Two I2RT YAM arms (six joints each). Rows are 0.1 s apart.
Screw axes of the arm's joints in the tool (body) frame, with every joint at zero. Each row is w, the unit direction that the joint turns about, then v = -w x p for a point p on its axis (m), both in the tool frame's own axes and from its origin. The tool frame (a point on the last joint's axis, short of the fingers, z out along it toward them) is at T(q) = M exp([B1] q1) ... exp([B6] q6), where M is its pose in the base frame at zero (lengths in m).
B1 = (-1, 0, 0, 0, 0.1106, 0)
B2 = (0, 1, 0, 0.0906, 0, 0.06)
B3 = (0, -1, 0, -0.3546, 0, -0.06)
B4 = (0, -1, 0, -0.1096, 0, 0)
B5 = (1, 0, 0, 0, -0.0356, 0)
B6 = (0, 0, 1, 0, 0, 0)
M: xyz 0.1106 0 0.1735 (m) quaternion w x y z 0.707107 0 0.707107 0
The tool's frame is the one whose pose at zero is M.
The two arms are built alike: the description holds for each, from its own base.
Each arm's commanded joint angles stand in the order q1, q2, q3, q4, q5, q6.
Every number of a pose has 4 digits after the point.
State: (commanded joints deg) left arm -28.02 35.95 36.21 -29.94 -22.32 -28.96; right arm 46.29 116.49 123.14 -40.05 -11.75 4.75
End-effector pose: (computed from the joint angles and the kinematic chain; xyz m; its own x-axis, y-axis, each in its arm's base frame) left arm 0.1334 -0.0557 0.2767 -0.4518 -0.2669 -0.8512 -0.0863 0.9628 -0.2561; right arm 0.3161 0.3412 0.3778 -0.4474 -0.3507 -0.8227 -0.7908 0.5847 0.1808
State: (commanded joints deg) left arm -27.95 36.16 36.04 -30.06 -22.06 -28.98; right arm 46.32 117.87 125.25 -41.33 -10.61 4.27
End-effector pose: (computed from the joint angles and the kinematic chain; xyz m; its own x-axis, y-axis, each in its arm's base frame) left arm 0.1339 -0.0559 0.2750 -0.4600 -0.2643 -0.8477 -0.0860 0.9635 -0.2537; right arm 0.3192 0.3438 0.3770 -0.4454 -0.3605 -0.8196 -0.7853 0.5969 0.1643
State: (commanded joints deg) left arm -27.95 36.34 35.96 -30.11 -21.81 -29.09; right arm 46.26 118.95 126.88 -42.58 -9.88 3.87
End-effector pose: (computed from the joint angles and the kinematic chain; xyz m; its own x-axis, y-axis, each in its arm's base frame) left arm 0.1343 -0.0563 0.2740 -0.4657 -0.2639 -0.8447 -0.0848 0.9634 -0.2542; right arm 0.3218 0.3452 0.3757 -0.4468 -0.3708 -0.8142 -0.7810 0.6056 0.1529
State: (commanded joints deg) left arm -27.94 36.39 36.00 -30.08 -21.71 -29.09; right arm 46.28 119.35 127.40 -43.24 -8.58 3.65
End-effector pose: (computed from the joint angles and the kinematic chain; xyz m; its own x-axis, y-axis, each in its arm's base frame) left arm 0.1344 -0.0564 0.2742 -0.4662 -0.2641 -0.8444 -0.0835 0.9633 -0.2551; right arm 0.3229 0.3454 0.3744 -0.4483 -0.3778 -0.8101 -0.7719 0.6206 0.1378
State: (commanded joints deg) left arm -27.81 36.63 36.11 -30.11 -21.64 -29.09; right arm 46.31 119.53 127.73 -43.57 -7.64 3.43
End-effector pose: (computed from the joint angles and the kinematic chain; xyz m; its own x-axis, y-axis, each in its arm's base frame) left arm 0.1351 -0.0564 0.2742 -0.4682 -0.2640 -0.8433 -0.0854 0.9634 -0.2542; right arm 0.3234 0.3454 0.3743 -0.4465 -0.3815 -0.8094 -0.7662 0.6302 0.1256
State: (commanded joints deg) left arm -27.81 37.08 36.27 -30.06 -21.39 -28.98; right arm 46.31 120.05 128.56 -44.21 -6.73 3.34
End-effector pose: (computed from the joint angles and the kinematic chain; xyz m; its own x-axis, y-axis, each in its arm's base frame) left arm 0.1362 -0.0572 0.2742 -0.4733 -0.2604 -0.8415 -0.0821 0.9642 -0.2522; right arm 0.3247 0.3459 0.3738 -0.4481 -0.3853 -0.8067 -0.7590 0.6407 0.1156
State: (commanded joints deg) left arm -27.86 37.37 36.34 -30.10 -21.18 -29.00; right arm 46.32 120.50 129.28 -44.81 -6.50 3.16
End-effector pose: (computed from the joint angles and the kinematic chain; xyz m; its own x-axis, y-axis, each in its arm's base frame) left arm 0.1368 -0.0578 0.2739 -0.4784 -0.2584 -0.8392 -0.0796 0.9645 -0.2516; right arm 0.3254 0.3466 0.3733 -0.4487 -0.3906 -0.8038 -0.7582 0.6425 0.1111
